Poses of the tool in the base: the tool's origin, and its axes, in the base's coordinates. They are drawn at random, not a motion.
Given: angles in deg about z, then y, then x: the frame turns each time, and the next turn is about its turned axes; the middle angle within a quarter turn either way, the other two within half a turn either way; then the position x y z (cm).
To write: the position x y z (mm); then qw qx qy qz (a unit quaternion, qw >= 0). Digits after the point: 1 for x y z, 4 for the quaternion.
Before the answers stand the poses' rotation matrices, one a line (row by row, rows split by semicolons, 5 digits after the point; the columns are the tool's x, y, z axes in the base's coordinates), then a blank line. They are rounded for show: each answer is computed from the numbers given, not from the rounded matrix.
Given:
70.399, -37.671, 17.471, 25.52, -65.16, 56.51
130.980, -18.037, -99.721, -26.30, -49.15, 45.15
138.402, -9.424, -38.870, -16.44, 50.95, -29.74
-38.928, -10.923, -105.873, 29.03, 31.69, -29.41
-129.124, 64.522, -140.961, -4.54, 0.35, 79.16
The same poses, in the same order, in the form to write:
0.26553 -0.96014 0.08727; 0.74566 0.14715 -0.64987; 0.61113 0.23764 0.75502
-0.62357 -0.07267 -0.77838; 0.71784 0.34113 -0.60691; 0.30963 -0.93720 -0.16055
-0.73773 -0.59374 -0.32130; 0.65494 -0.51401 -0.55394; 0.16374 -0.61909 0.76806
0.76384 -0.03007 0.64470; -0.61696 -0.32729 0.71571; 0.18949 -0.94444 -0.26855
-0.27143 -0.24378 0.93107; -0.33371 0.93122 0.14653; -0.90275 -0.27094 -0.33412

255.2, -651.6, 565.1, 0.7362, 0.3014, -0.1779, 0.5793
-263.0, -491.5, 451.5, 0.3732, -0.2213, -0.7289, 0.5296
-164.4, 509.5, -297.4, 0.3593, -0.0453, -0.3375, 0.8689
290.3, 316.9, -294.1, 0.5404, -0.7681, 0.2106, -0.2715
-45.4, 3.5, 791.6, 0.5757, -0.1813, 0.7964, -0.0391

